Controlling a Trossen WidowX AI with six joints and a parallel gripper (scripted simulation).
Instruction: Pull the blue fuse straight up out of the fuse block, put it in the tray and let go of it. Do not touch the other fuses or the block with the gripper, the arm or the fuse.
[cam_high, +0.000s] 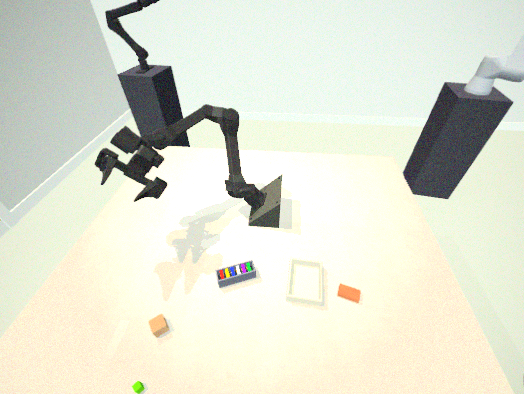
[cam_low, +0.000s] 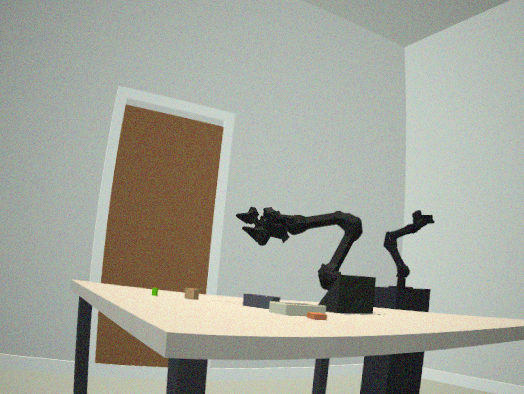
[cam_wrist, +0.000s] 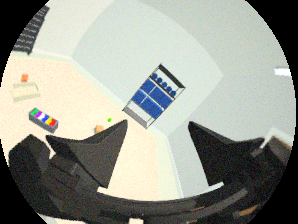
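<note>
My gripper tip is now 28 cm to the right of the blue fuse and 28 cm above it. Round my gripper tip: tray (4 cm behind, 50 cm to the left, 30 cm below).
</note>
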